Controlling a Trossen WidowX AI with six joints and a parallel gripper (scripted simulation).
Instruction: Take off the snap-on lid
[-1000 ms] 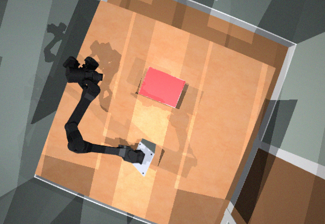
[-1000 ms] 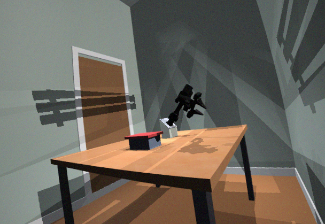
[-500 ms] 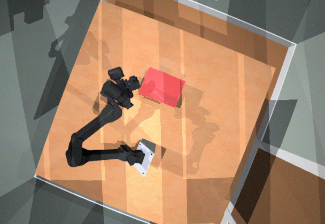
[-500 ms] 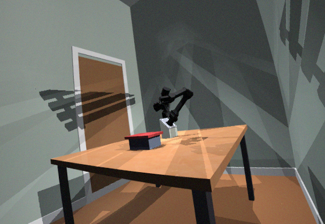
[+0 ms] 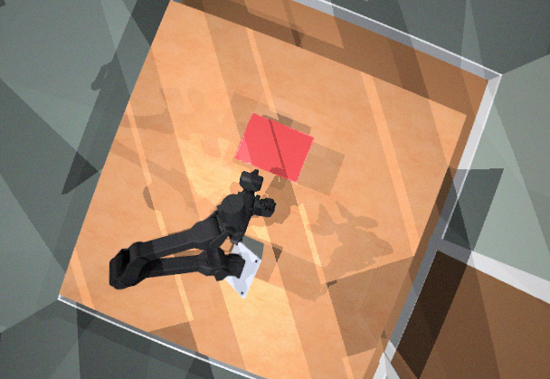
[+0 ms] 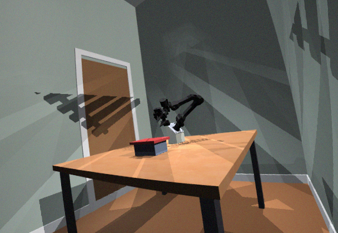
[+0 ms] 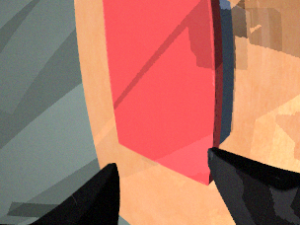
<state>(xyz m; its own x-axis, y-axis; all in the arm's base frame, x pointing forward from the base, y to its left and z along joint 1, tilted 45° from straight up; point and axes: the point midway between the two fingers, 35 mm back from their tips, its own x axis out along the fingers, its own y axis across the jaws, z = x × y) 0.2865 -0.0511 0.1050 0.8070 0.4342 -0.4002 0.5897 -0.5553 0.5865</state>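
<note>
Right now the red lid is 11 cm below my gripper tip, 11 cm ahead of it and 2 cm to the right of it. The rest, counted from my gripper tip: blue-grey storage box (15 cm below, 11 cm ahead, 2 cm to the right).
</note>
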